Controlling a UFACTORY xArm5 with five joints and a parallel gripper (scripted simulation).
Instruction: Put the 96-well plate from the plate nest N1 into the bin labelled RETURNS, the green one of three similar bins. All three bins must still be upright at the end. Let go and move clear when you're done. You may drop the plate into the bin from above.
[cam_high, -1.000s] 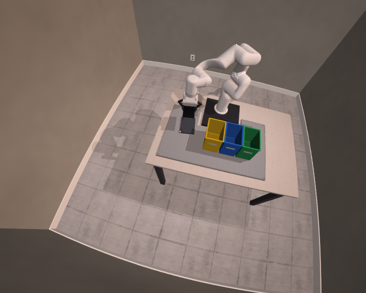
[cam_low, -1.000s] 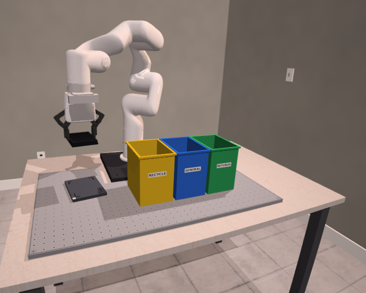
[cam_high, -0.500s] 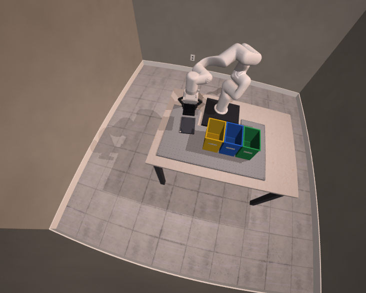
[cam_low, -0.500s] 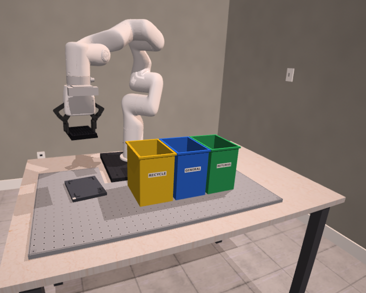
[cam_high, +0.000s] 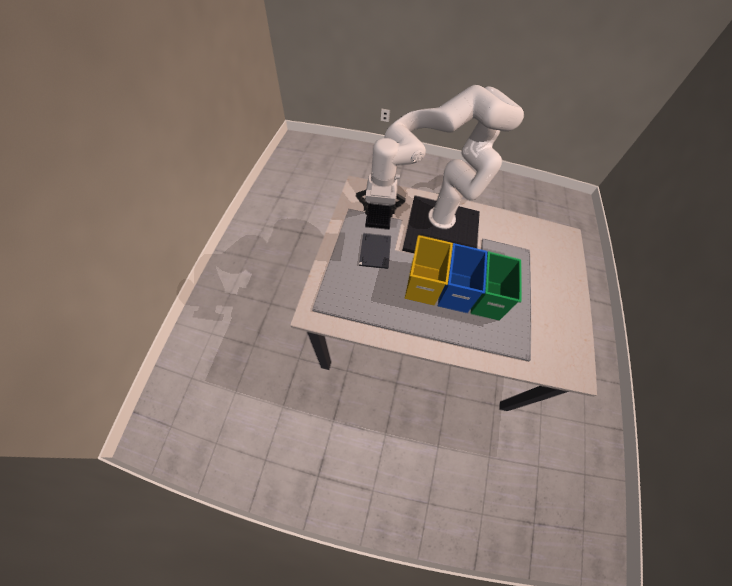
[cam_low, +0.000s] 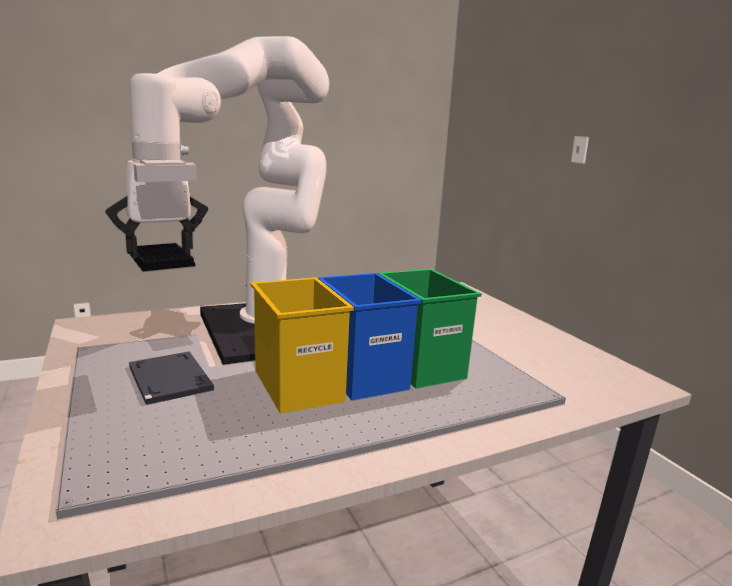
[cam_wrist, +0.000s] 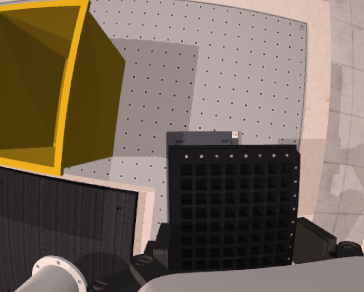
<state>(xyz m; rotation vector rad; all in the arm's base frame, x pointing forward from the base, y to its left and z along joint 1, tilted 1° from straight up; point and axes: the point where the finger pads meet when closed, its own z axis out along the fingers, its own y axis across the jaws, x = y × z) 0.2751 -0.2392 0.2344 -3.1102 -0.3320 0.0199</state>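
Right now my hand is 490 mm to the right of the green returns bin, 160 mm above it and 70 mm short of it. Round my hand: yellow recycle bin: 230 mm to the left, 160 mm below, 90 mm ahead; then plate nest N1: 240 mm below; then black 96-well plate: 10 mm below.
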